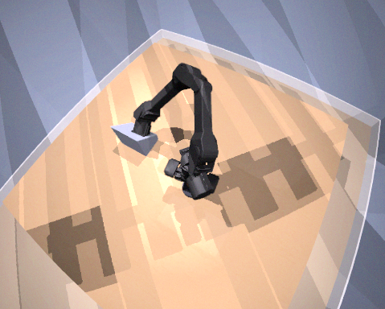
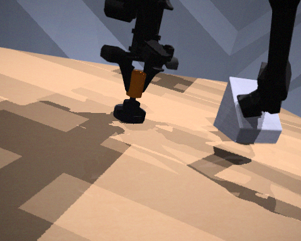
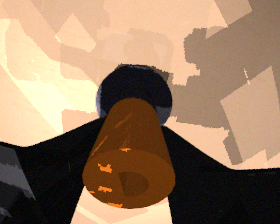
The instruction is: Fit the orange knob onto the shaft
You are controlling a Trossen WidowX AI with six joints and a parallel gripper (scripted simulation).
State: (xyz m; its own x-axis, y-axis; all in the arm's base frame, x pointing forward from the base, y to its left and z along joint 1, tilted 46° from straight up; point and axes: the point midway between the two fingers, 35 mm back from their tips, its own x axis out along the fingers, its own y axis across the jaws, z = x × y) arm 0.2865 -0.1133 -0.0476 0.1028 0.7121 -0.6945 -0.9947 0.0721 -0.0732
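Now: the orange knob 2 cm above my gripper tip. The rest, counted from my gripper tip: dark pedestal: 4 cm below.
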